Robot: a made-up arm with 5 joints.
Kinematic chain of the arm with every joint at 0, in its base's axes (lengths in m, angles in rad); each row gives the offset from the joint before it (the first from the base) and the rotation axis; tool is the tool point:
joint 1: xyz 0 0 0.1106 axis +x
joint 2: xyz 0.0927 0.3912 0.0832 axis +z
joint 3: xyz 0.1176 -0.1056 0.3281 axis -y
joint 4: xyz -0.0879 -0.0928 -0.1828 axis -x
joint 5: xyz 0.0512 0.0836 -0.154 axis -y
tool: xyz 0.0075 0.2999 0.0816
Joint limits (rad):
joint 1: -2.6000..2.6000
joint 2: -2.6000..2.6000
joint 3: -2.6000..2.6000
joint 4: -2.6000..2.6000
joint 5: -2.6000..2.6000
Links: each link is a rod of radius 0.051 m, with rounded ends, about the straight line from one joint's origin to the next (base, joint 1, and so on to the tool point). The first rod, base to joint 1, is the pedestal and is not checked.
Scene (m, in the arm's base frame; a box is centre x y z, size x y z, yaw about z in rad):
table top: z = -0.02
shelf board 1: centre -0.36 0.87 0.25 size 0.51 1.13 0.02 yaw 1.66
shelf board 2: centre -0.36 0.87 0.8 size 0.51 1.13 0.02 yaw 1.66
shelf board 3: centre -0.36 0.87 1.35 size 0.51 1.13 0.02 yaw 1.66
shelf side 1: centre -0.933 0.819 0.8 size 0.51 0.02 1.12 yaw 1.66
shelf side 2: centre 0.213 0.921 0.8 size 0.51 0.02 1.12 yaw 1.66
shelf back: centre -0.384 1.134 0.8 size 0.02 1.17 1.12 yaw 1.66
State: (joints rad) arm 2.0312 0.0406 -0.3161 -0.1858 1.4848
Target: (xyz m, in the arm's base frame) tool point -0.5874 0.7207 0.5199
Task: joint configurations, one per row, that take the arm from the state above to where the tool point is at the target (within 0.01 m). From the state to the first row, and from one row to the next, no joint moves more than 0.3 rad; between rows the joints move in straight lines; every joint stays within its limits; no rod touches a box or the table.
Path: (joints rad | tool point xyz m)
1: 1.8822 -0.2199 -0.1894 0.0804 1.5667 | 0.0656 -0.2526 0.6319
2: 1.7332 -0.4804 -0.0628 0.3465 1.6486 | 0.1176 -0.0446 0.6127
3: 1.5842 -0.7408 0.0639 0.6127 1.7304 | 0.1333 0.1239 0.4983
4: 1.4352 -1.0013 0.1905 0.8789 1.8123 | 0.0846 0.2170 0.3356
5: 1.2862 -1.2618 0.3172 1.1451 1.8942 | -0.0360 0.2312 0.1943
6: 1.1372 -1.5223 0.4439 1.4112 1.9761 | -0.2084 0.2006 0.1377
7: 0.9882 -1.7828 0.5705 1.6774 2.0579 | -0.3882 0.1835 0.1937
8: 0.8392 -2.0432 0.6972 1.9436 2.1398 | -0.5200 0.2332 0.3413
9: 0.6902 -2.3037 0.8239 2.2098 2.2217 | -0.5560 0.3699 0.5199
10: 0.5145 -2.3778 1.0890 2.2538 2.3163 | -0.5972 0.4090 0.5235
11: 0.3387 -2.4519 1.3542 2.2978 2.4108 | -0.6187 0.4796 0.5403
12: 0.1630 -2.5259 1.6194 2.3418 2.5054 | -0.6160 0.5862 0.5467
13: -0.0128 -2.6000 1.8846 2.3858 2.6000 | -0.5874 0.7207 0.5199

